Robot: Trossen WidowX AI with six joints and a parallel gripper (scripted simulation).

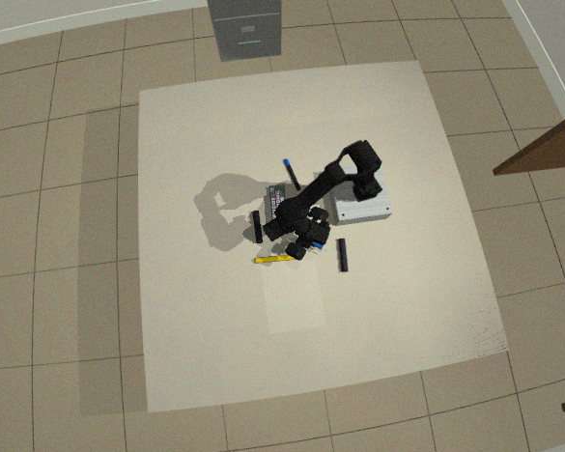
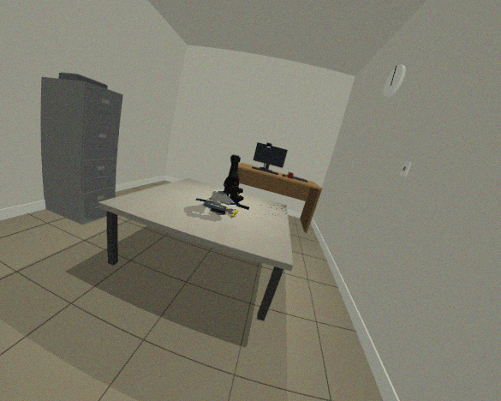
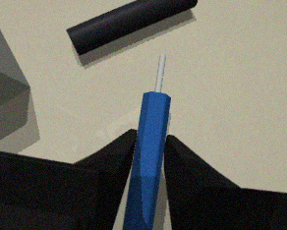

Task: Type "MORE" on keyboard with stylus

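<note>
Right now the stylus is 10 mm behind my gripper tip and 10 mm to the left of it. The rest, counted from my gripper tip: grey stylus tip (30 mm behind, 40 mm to the left); white cylinder (50 mm behind, 180 mm to the right, 40 mm below); yellow pencil (140 mm ahead, 10 mm to the left, 40 mm below).
</note>
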